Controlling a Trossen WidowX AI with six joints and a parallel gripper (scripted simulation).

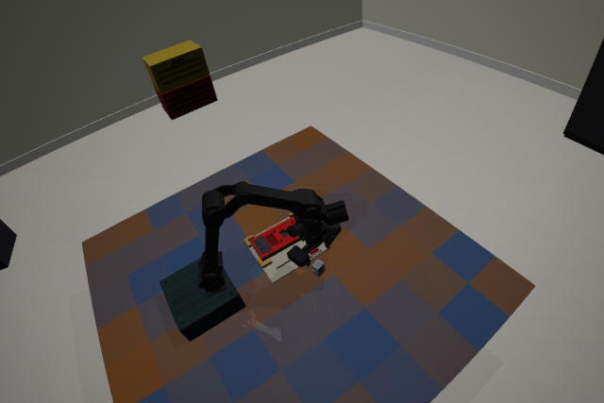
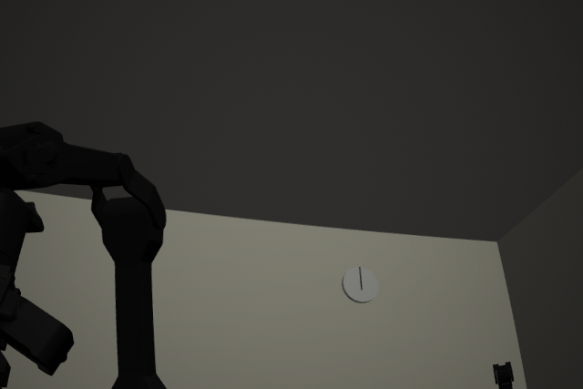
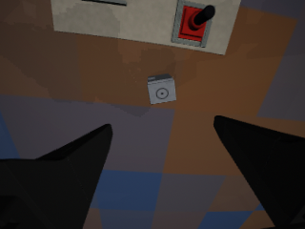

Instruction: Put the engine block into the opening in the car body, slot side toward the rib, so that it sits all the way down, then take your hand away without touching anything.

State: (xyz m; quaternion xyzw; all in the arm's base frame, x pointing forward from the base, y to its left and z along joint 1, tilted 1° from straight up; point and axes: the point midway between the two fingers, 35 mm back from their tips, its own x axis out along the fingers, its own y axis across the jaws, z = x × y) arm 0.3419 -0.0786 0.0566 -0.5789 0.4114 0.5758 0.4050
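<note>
My gripper tip is now 1 cm to the right of the grey engine block and 9 cm above it.
</note>
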